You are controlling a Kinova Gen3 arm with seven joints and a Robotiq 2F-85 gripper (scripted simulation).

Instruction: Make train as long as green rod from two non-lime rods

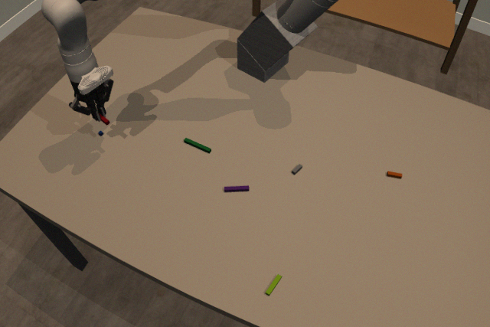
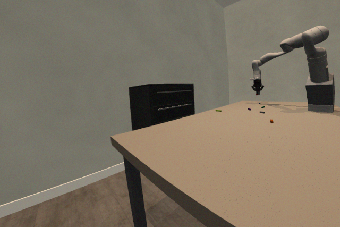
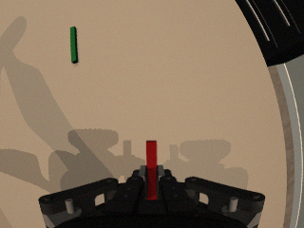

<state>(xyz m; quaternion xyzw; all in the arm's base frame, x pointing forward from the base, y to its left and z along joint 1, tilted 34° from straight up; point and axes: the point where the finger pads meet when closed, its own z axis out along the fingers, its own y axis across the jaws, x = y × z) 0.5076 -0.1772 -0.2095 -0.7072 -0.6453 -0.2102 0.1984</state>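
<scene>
The blue rod is 110 mm below my hand and 40 mm to the right of it. The rest, counted from my hand: green rod 210 mm to the left, 130 mm behind, 110 mm below; then red rod 10 mm below; then purple rod 380 mm to the left, 110 mm below, 80 mm behind.
</scene>
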